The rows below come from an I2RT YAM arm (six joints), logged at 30 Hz.
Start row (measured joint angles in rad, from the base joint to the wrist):
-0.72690 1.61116 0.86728 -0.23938 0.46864 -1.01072
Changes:
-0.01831 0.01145 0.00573 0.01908 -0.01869 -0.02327
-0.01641 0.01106 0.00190 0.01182 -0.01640 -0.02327
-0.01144 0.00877 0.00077 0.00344 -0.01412 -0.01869
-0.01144 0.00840 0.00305 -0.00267 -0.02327 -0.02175
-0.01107 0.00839 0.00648 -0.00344 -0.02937 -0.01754
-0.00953 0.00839 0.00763 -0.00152 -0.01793 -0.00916
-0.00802 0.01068 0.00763 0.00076 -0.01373 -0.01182
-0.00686 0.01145 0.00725 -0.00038 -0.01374 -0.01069
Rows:
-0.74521 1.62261 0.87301 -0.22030 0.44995 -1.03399
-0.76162 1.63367 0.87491 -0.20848 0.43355 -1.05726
-0.77306 1.64244 0.87568 -0.20504 0.41943 -1.07595
-0.78450 1.65084 0.87873 -0.20771 0.39616 -1.09770
-0.79557 1.65923 0.88521 -0.21115 0.36679 -1.11524
-0.80510 1.66762 0.89284 -0.21267 0.34886 -1.12440
-0.81312 1.67830 0.90047 -0.21191 0.33513 -1.13622
-0.81998 1.68975 0.90772 -0.21229 0.32139 -1.14691

